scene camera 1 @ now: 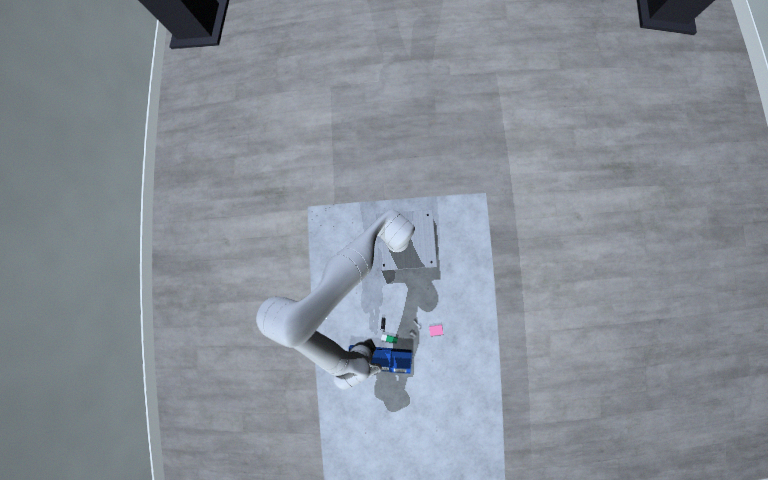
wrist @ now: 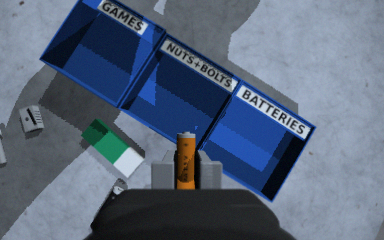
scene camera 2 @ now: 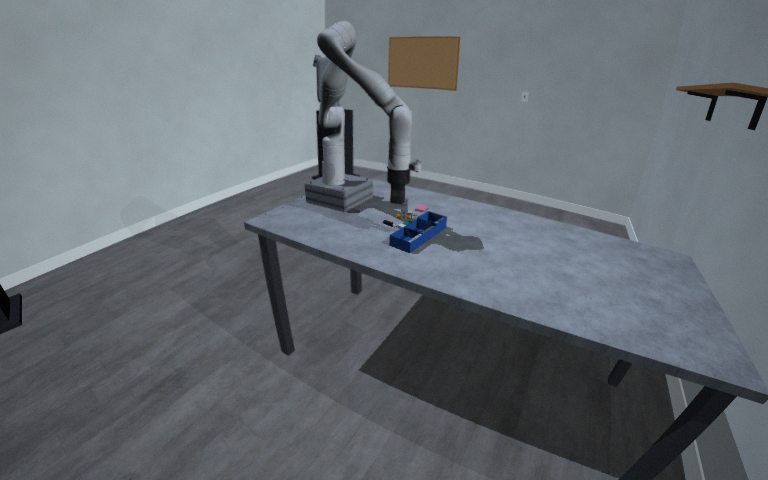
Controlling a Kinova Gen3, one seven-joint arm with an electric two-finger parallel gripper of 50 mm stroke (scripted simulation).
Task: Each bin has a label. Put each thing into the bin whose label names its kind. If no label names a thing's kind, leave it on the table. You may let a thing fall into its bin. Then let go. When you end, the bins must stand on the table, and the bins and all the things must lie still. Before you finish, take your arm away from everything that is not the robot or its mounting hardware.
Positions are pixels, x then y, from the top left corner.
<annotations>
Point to a blue three-part bin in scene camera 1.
At 400,362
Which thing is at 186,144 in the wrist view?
An orange battery.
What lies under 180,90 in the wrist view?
A blue three-part bin.
</annotations>
